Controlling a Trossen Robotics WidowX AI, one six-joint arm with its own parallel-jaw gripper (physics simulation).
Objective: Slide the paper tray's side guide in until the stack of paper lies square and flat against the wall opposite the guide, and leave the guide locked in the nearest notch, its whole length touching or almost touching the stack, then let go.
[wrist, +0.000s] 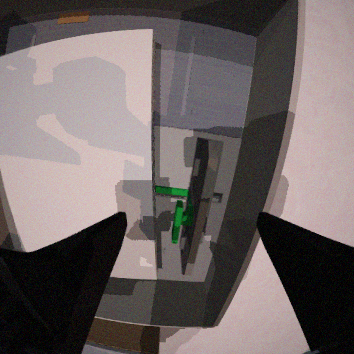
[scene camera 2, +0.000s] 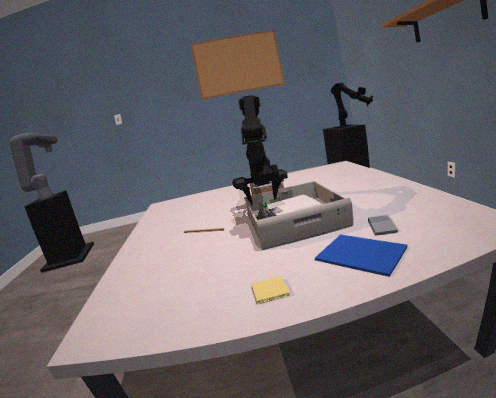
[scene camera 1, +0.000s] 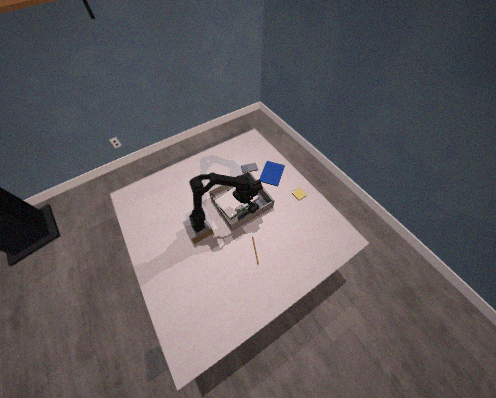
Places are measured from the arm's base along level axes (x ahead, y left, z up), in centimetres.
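Pixels of known places: gripper, between the fingertips: (wrist: pixel 192 219) (scene camera 2: pixel 263 202) (scene camera 1: pixel 246 207); arm's base, origin of its link: (scene camera 2: pixel 262 183) (scene camera 1: pixel 198 226).
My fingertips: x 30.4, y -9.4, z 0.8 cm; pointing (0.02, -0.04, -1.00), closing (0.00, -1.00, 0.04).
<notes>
Ahead of a thing's pixels: the offset from my fingertips to its top centre.
The grey paper tray @(dx +3.2, dy +9.4, dz +0.5 cm) (scene camera 1: pixel 260 213) (scene camera 2: pixel 300 231) (wrist: pixel 272 80) stands on the table. The white paper stack @(dx +1.3, dy +11.8, dz -5.0 cm) (scene camera 1: pixel 226 202) (scene camera 2: pixel 299 203) (wrist: pixel 75 115) lies in it; its far side is cut off in the wrist view, so its contact with the opposite wall cannot be told. The side guide @(dx -1.2, dy +0.3, dz -0.9 cm) (wrist: pixel 200 215) is an upright grey plate with green parts @(dx -1.1, dy +1.3, dz -0.9 cm) (scene camera 2: pixel 266 205) (wrist: pixel 177 220), apart from the stack's near edge, with a strip of tray floor between them. My gripper (scene camera 2: pixel 262 200) (wrist: pixel 192 219) is open and empty, one finger over the stack, the other by the tray's side wall, with the guide between them in the wrist view.
A blue folder @(dx +37.8, dy +13.6, dz -8.3 cm) (scene camera 1: pixel 272 173) (scene camera 2: pixel 362 254), a grey flat box @(dx +28.2, dy +29.1, dz -8.1 cm) (scene camera 1: pixel 249 167) (scene camera 2: pixel 382 225) and a yellow pad @(dx +38.7, dy -13.2, dz -7.9 cm) (scene camera 1: pixel 299 194) (scene camera 2: pixel 270 290) lie beyond the tray. A thin brown stick @(dx -12.5, dy -22.6, dz -8.4 cm) (scene camera 1: pixel 255 251) (scene camera 2: pixel 204 230) lies off the guide's side of the tray.
</notes>
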